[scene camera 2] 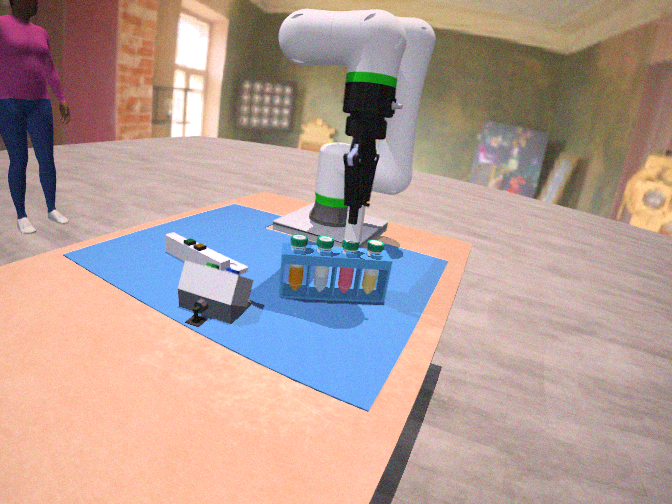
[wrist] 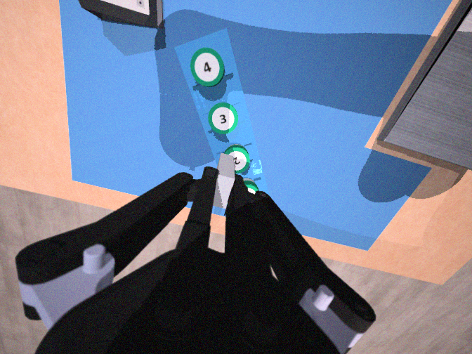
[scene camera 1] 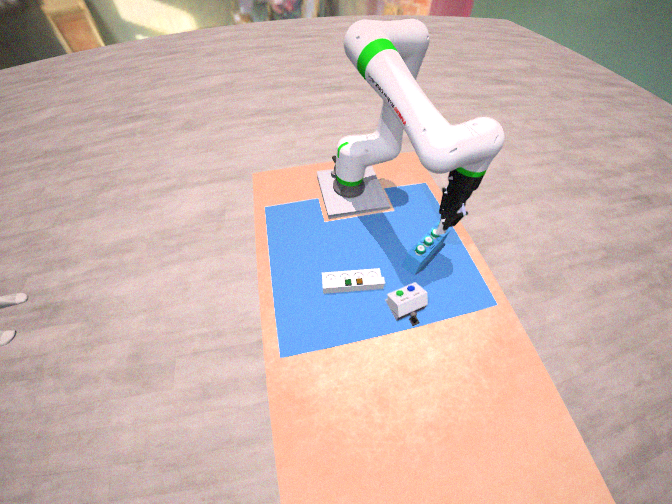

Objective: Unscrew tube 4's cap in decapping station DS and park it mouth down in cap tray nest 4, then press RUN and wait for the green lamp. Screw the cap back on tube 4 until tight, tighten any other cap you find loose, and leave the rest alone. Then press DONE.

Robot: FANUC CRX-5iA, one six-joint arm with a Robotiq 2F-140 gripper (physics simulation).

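The blue rack [scene camera 1: 431, 257] [scene camera 2: 293, 261] [wrist: 224, 41] holds four upright tubes with green caps. Cap 4 [scene camera 1: 420, 249] [scene camera 2: 299, 241] [wrist: 206, 67] is on the orange tube, nearest the button box. Cap 3 [scene camera 1: 428, 239] [scene camera 2: 325, 243] [wrist: 223, 118] and cap 2 [scene camera 2: 350, 247] [wrist: 240, 160] follow, then cap 1 [scene camera 2: 375, 247] [wrist: 251, 188], partly hidden in the wrist view. My gripper [scene camera 1: 442, 230] [scene camera 2: 353, 237] [wrist: 223, 165] is shut and empty, its pale fingertips at cap 2; whether they touch it is unclear. The white cap tray [scene camera 1: 328, 288] [scene camera 2: 180, 246] shows no caps in its nests.
The button box [scene camera 1: 407, 304] [scene camera 2: 207, 284] [wrist: 122, 18] has a green button [scene camera 1: 399, 293] and a blue button [scene camera 1: 410, 288], and stands near the rack. The tray carries a dark green square [scene camera 1: 347, 282] and a brown-orange square [scene camera 1: 359, 281]. The robot's base plate [scene camera 1: 336, 209] is behind.
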